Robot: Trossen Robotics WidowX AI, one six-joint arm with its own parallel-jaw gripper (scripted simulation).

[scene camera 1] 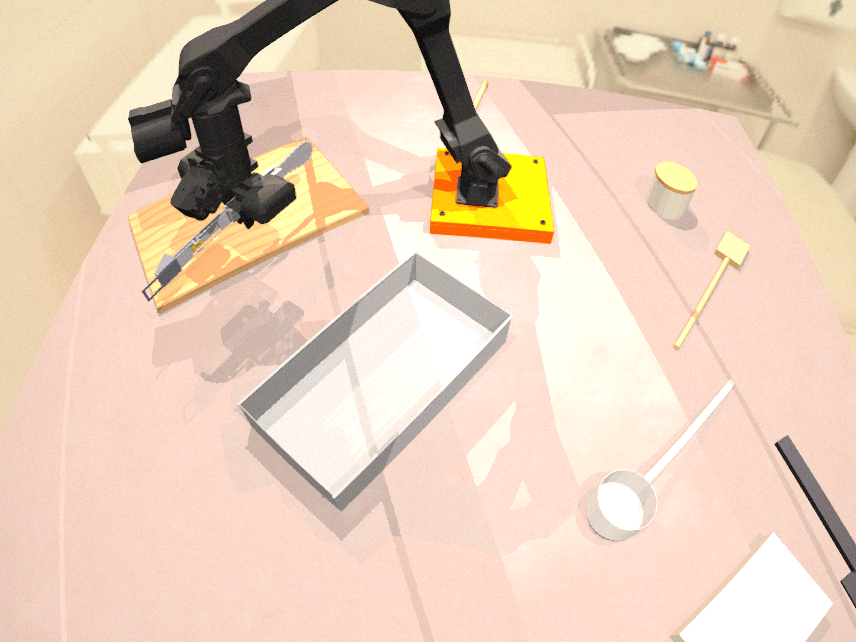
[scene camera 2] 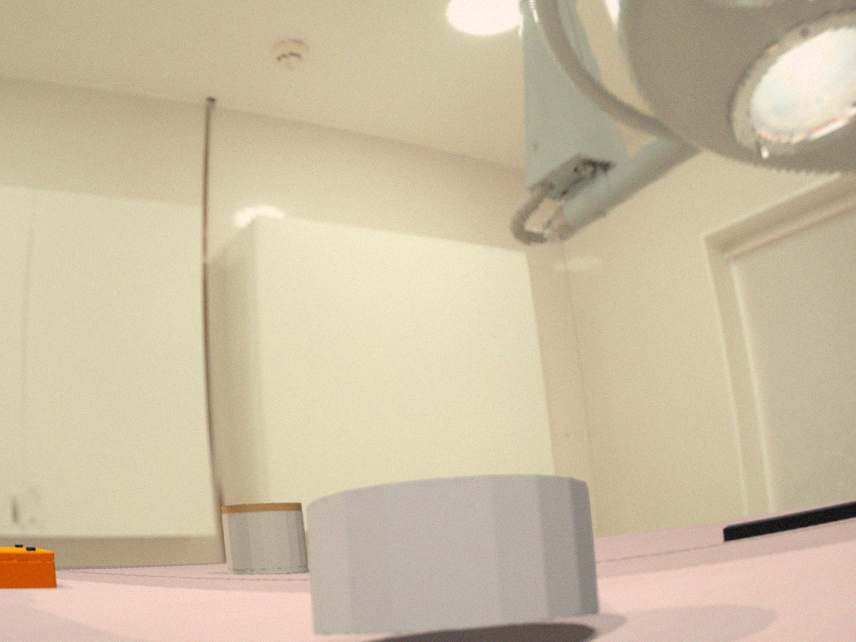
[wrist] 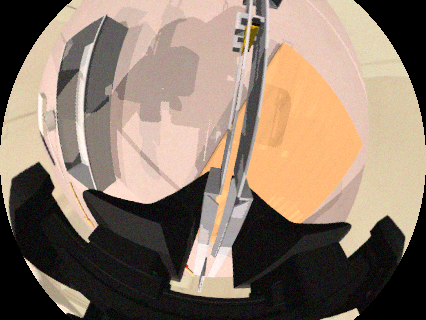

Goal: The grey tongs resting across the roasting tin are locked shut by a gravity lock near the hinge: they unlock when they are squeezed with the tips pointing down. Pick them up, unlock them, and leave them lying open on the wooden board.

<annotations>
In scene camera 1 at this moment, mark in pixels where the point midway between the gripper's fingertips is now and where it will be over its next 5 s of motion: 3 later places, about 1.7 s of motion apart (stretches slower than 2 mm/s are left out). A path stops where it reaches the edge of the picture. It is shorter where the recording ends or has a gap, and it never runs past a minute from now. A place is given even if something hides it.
The gripper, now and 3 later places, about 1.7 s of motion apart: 246,224; 222,168; 230,131; 241,190
</annotations>
